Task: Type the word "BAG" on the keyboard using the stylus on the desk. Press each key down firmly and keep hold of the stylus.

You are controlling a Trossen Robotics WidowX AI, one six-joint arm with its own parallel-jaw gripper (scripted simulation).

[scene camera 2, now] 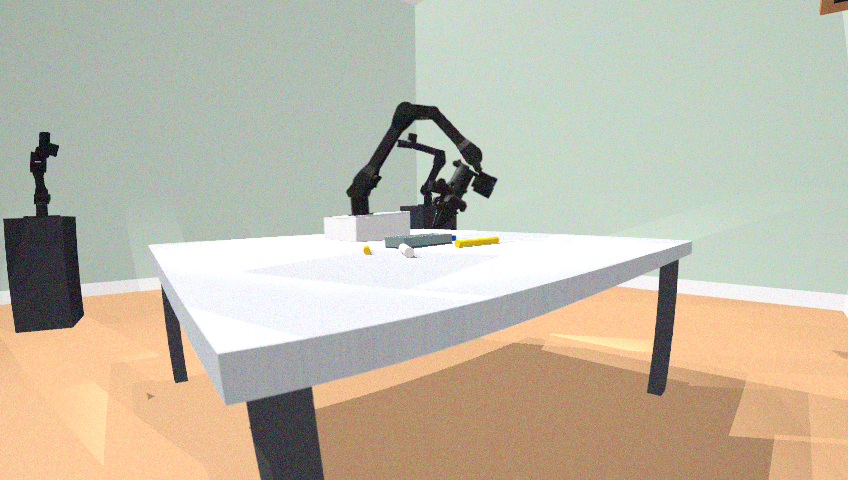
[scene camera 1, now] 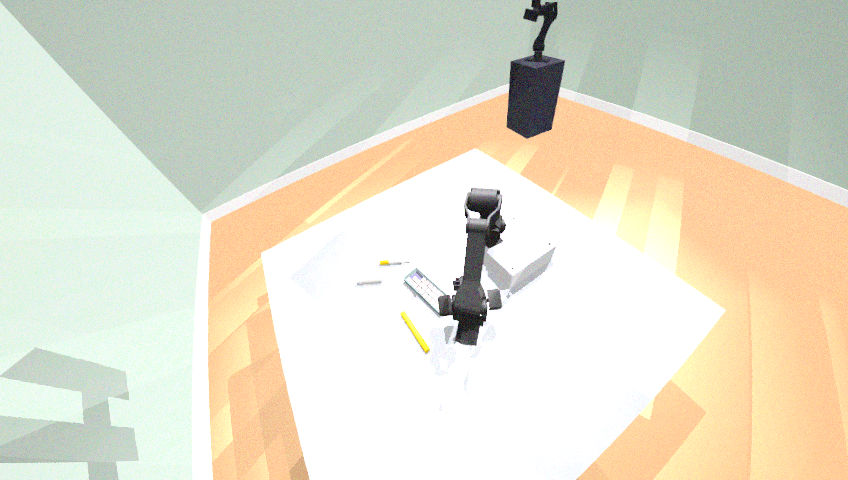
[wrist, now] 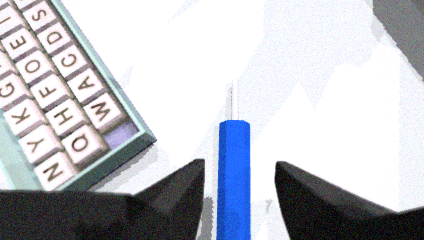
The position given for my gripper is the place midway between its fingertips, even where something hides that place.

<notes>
In view: my gripper (scene camera 2: pixel 435 228).
My gripper is seen too in the wrist view (wrist: pixel 239 169).
</notes>
